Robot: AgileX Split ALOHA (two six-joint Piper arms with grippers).
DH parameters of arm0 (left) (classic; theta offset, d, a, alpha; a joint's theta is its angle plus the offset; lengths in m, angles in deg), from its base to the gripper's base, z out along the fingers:
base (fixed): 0 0 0 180
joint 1: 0 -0.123 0 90
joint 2: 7.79 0 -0.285 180
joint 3: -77.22 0 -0.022 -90
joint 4: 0 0.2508 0 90
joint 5: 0 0 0.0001 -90
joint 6: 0 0.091 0 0
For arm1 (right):
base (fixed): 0 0 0 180
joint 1: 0 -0.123 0 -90
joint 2: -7.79 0 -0.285 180
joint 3: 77.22 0 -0.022 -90
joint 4: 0 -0.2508 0 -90
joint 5: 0 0 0.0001 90
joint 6: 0 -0.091 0 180
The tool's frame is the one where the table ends.
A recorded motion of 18 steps. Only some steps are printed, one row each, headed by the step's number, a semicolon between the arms.
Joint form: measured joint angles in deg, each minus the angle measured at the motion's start. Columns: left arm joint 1, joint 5, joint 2, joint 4, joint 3, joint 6; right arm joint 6, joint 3, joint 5, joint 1, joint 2, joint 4.
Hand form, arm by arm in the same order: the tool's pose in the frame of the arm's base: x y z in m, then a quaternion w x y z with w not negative. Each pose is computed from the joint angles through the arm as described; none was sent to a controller.
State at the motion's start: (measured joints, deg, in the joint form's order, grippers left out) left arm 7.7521 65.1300 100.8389 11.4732 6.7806 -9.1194; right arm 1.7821 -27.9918 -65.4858 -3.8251 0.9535 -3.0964
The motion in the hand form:
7: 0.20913 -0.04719 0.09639 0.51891 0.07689 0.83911 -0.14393; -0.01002 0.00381 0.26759 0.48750 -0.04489 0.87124 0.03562
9: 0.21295 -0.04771 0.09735 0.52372 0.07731 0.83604 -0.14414; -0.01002 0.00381 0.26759 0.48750 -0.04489 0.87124 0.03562
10: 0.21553 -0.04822 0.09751 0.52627 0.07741 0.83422 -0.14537; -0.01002 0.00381 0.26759 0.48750 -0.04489 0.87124 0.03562
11: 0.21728 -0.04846 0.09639 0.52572 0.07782 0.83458 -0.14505; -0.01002 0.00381 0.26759 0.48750 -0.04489 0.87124 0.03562
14: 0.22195 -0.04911 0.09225 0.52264 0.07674 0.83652 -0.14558; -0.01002 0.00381 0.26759 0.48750 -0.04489 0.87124 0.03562
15: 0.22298 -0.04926 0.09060 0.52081 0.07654 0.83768 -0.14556; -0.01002 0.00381 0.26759 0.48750 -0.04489 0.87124 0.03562
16: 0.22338 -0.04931 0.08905 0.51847 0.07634 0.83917 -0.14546; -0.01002 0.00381 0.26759 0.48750 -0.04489 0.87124 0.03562
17: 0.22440 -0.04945 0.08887 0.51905 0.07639 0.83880 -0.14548; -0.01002 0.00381 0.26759 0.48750 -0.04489 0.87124 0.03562
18: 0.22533 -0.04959 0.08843 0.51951 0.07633 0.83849 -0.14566; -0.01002 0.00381 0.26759 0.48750 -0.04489 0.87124 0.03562
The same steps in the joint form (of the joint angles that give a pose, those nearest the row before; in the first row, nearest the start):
7: 0.00 0.00 4.30 1.52 3.40 -1.16; 0.00 0.00 0.00 0.00 0.00 0.00
9: 0.00 0.00 4.42 1.52 4.17 -1.16; 0.00 0.00 0.00 0.00 0.00 0.00
10: 0.00 0.11 4.68 1.62 4.71 -1.26; 0.00 0.00 0.00 0.00 0.00 0.00
11: 0.00 0.11 5.16 1.61 5.11 -1.20; 0.00 0.00 0.00 0.00 0.00 0.00
14: 0.00 0.25 6.78 1.62 6.19 -1.29; 0.00 0.00 0.00 0.00 0.00 0.00
15: 0.00 0.29 7.33 1.62 6.45 -1.29; 0.00 0.00 0.00 0.00 0.00 0.00
16: 0.00 0.29 7.78 1.62 6.58 -1.29; 0.00 0.00 0.00 0.00 0.00 0.00
17: 0.00 0.29 7.92 1.62 6.80 -1.29; 0.00 0.00 0.00 0.00 0.00 0.00
18: 0.00 0.39 8.16 1.62 7.01 -1.29; 0.00 0.00 0.00 0.00 0.00 0.00

